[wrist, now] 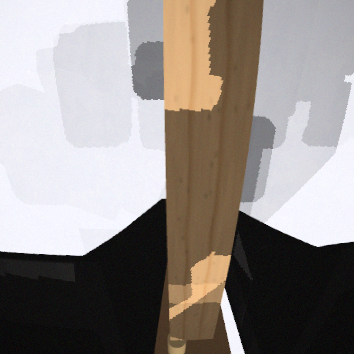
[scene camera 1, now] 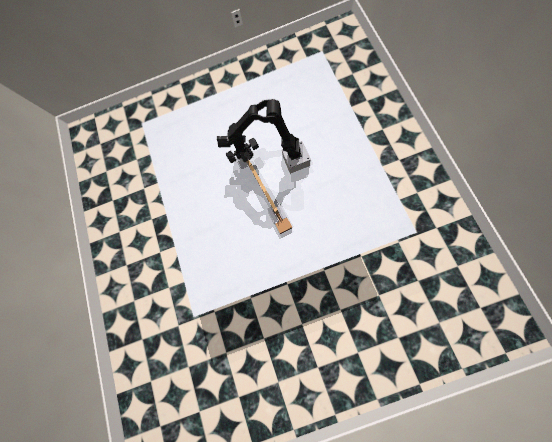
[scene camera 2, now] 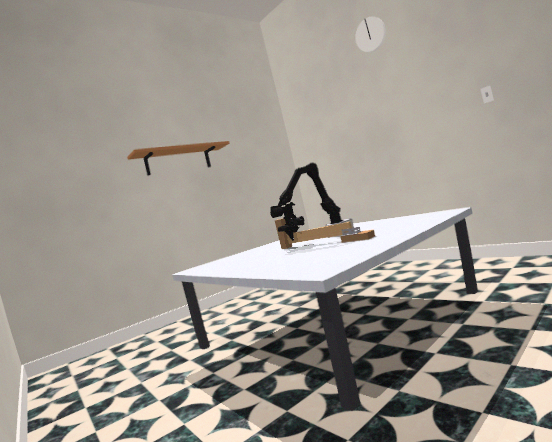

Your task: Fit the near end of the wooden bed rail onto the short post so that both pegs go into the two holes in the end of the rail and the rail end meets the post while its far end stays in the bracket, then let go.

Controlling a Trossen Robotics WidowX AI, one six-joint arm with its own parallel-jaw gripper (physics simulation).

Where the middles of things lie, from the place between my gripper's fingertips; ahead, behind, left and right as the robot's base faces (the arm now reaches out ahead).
Labels:
My hand is 3 cm past the wooden bed rail (wrist: 210,62), 18 cm to the right of it and 2 cm below it.

